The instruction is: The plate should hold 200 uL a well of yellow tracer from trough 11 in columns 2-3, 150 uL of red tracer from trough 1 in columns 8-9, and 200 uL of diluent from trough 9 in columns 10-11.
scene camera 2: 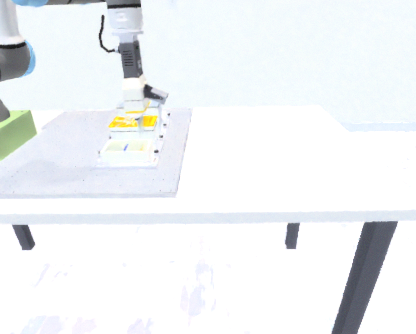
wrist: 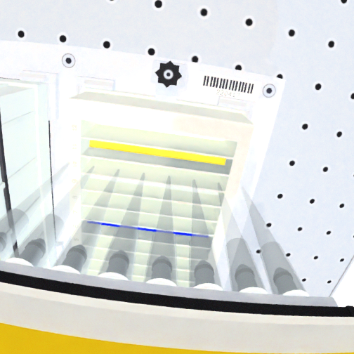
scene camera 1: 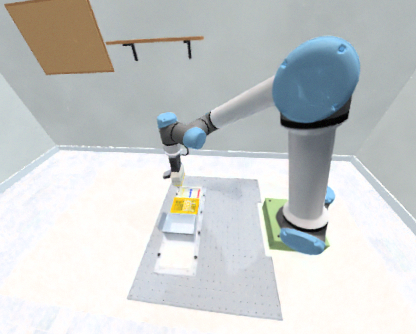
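My eight-channel pipetting head (scene camera 1: 179, 185) (scene camera 2: 140, 131) (wrist: 156, 175) hangs over the reservoir, with long clear tips fitted; whether they hold liquid I cannot tell. It has no fingers. The white reservoir (scene camera 1: 186, 192) (scene camera 2: 127, 156) (wrist: 162, 112) has narrow troughs. Yellow tracer (wrist: 157, 152) lies in trough 11, near the far end in the wrist view. Diluent in trough 9 cannot be made out. The red tracer (scene camera 1: 198, 193) shows as a thin line in scene camera 1; the head hides it in the wrist view. The plate's wells cannot be made out.
A blue liquid strip (wrist: 150, 230) crosses the reservoir. The yellow tip rack (scene camera 1: 185, 205) (scene camera 2: 150, 121) stands beside it, followed by a pale blue-grey box (scene camera 1: 180, 224) with raised walls. A white tray (scene camera 1: 177, 257) lies beyond. All are on the perforated board (scene camera 1: 230, 225) (scene camera 2: 60, 175) (wrist: 300, 145).
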